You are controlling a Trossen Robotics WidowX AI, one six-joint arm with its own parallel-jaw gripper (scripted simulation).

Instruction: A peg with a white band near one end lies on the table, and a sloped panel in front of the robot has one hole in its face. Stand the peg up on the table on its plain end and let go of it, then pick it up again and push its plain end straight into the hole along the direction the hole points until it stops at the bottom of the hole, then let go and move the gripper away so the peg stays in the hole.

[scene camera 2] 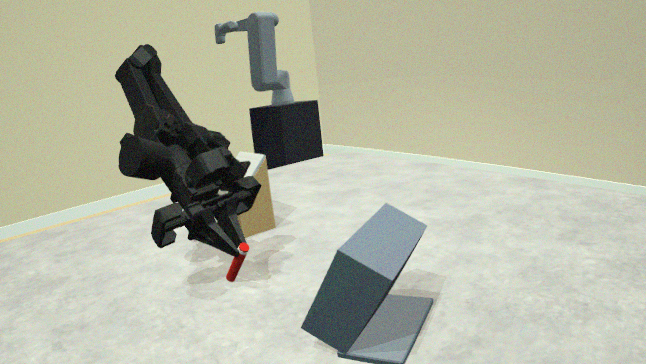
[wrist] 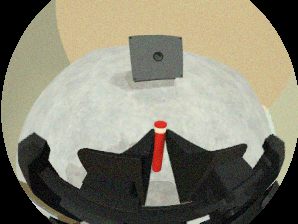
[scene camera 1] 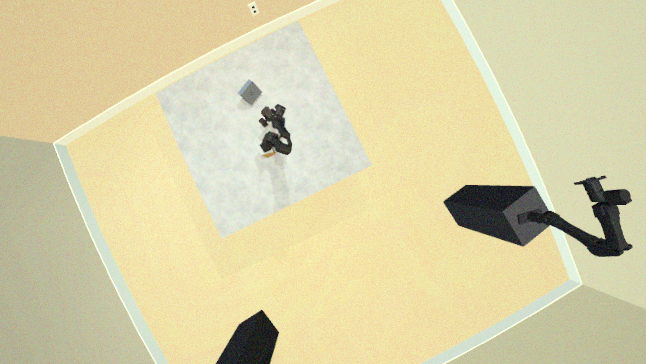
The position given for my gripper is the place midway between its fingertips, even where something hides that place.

Observation:
My gripper (scene camera 2: 242,252) holds a red peg. Also in view: a grey sloped panel (wrist: 141,47).
My gripper shows as well in the wrist view (wrist: 159,132).

